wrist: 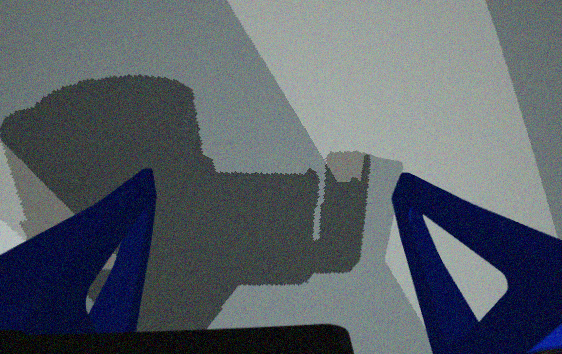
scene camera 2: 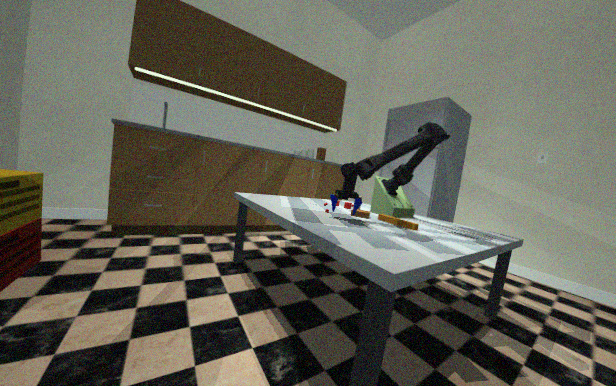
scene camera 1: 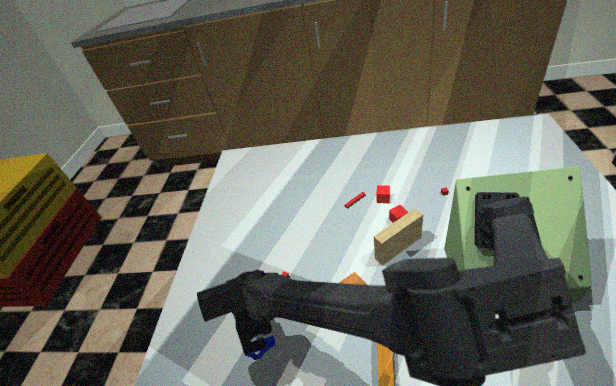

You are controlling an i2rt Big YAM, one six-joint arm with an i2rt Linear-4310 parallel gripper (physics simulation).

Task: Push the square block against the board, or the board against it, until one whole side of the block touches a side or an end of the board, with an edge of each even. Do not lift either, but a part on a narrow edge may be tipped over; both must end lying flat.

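Places are measured from the arm's base along level axes (x up, y ahead, z left), in centimetres.
Pixels of known places: gripper, fingertip midpoint: (wrist: 281, 183) (scene camera 2: 342, 213) (scene camera 1: 250, 340); arm's base, link origin: (scene camera 2: 388, 188) (scene camera 1: 495, 219).
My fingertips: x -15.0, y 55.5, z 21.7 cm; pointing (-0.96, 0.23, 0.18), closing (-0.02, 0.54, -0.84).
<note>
Ahead of a thing's pixels: the offset from my fingertips to its top centre. "pt": to the spot under its first point.
A long orange board (scene camera 1: 385, 367) (scene camera 2: 398, 221) lies flat, partly hidden by the arm in scene camera 1. The corner of an orange block {dz -12.0, dx -0.2, dy -23.2 cm} (scene camera 1: 354, 279) shows beyond the arm; its full shape is hidden. A pale wooden piece {dz -28.4, dx +6.4, dy -35.6 cm} (scene camera 1: 398, 237) stands on a narrow edge farther back. A short brown piece {pt dz -7.8, dx -1.5, dy -20.5 cm} (scene camera 2: 362, 214) shows beside the right finger in scene camera 2; which of these it is, I cannot tell. Nor can I tell surely which is the square block. My gripper (scene camera 1: 261, 347) (scene camera 2: 345, 212) (wrist: 281, 183) is open and empty, low over the table, left of these pieces in scene camera 1.
Red cubes {dz -47.8, dx +0.7, dy -32.4 cm} (scene camera 1: 383, 194) {dz -38.5, dx +0.7, dy -36.5 cm} (scene camera 1: 398, 213) lie behind the pale piece, with a thin red stick {dz -47.2, dx -1.9, dy -23.4 cm} (scene camera 1: 355, 200) to their left. Small red bits {dz -49.1, dx -1.7, dy -51.3 cm} (scene camera 1: 444, 191) {dz -18.9, dx -1.7, dy -4.7 cm} (scene camera 1: 285, 274) lie apart. The green base block (scene camera 1: 555, 220) (scene camera 2: 384, 200) carries the arm, whose links cover part of the table.
</note>
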